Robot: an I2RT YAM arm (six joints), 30 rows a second.
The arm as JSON. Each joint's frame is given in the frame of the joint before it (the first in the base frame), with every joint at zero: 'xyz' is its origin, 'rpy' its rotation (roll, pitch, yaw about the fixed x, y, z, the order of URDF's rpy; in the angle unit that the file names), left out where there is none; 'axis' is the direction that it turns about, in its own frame. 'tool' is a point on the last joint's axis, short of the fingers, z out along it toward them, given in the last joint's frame.
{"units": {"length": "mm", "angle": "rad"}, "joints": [
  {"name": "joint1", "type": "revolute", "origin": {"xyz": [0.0, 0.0, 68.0]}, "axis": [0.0, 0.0, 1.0]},
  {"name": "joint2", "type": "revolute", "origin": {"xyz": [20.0, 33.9, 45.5]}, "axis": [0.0, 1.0, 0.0]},
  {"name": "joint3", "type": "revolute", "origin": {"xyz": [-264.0, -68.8, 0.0]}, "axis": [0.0, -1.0, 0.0]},
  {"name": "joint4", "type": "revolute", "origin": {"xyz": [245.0, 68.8, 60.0]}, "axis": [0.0, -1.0, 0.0]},
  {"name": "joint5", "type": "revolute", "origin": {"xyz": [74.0, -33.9, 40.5]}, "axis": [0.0, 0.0, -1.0]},
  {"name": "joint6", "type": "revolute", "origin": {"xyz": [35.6, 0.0, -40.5]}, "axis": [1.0, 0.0, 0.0]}
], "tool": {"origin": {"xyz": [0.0, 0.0, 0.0], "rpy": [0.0, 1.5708, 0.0]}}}
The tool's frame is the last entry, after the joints.
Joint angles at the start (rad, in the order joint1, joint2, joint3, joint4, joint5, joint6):
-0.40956 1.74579 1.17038 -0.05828 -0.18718 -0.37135
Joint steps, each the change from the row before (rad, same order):
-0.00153 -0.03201 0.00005 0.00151 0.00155 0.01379
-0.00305 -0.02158 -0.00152 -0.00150 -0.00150 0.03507
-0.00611 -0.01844 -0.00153 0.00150 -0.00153 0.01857
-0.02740 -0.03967 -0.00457 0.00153 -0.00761 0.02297
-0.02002 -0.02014 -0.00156 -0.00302 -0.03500 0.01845
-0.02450 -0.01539 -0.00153 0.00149 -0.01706 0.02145
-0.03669 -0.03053 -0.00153 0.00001 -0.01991 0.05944
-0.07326 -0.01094 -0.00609 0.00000 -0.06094 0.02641
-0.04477 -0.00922 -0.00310 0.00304 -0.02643 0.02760
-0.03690 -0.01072 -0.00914 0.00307 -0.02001 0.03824
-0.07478 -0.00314 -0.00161 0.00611 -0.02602 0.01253
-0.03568 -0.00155 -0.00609 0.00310 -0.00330 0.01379
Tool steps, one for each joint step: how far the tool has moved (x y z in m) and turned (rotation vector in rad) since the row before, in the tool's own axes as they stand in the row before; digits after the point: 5 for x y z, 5 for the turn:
-0.00743 -0.00157 -0.01001 0.01443 -0.02998 0.00844
-0.00406 -0.00139 -0.00672 0.00716 -0.01715 0.03330
-0.00331 -0.00237 -0.00596 0.00919 -0.01668 0.01838
-0.00498 -0.00952 -0.01378 0.02630 -0.03246 0.02990
-0.00228 -0.00575 -0.00744 -0.01232 -0.02140 0.02485
-0.00122 -0.00775 -0.00655 0.00868 -0.01606 0.02928
-0.00384 -0.01121 -0.01235 0.01913 -0.02902 0.06844
0.00377 -0.02226 -0.01002 0.00690 -0.01332 0.05632
0.00068 -0.01357 -0.00753 0.01576 -0.01317 0.04314
0.00170 -0.01067 -0.00685 0.01423 -0.00859 0.05157
0.00129 -0.02354 -0.01054 0.04296 -0.01573 0.03937
0.00221 -0.01150 -0.00477 0.02922 -0.00262 0.02836

